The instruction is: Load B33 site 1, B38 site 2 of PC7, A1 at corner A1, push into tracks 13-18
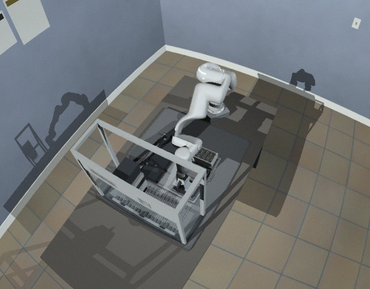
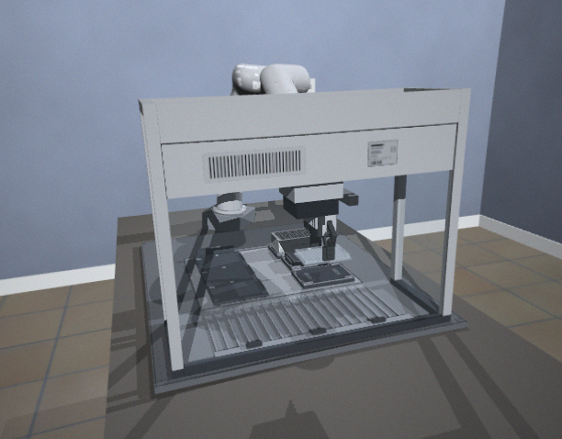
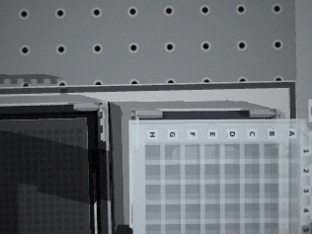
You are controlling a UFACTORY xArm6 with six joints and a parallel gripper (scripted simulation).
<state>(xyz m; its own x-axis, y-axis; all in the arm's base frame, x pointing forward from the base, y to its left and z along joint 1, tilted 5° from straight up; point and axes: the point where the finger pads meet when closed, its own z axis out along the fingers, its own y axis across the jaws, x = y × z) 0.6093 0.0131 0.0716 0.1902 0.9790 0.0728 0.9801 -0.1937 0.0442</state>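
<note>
Right now my hand is 22 cm to the left of the plate carrier PC7, 14 cm past it and 6 cm above it. From my hand the other things lie so: frame post (45 cm to the right, 22 cm ahead, 17 cm above); then dark 384-well plate B33 (11 cm behind, 6 cm below, 2 cm to the left); then nest S3 (7 cm below).
</note>
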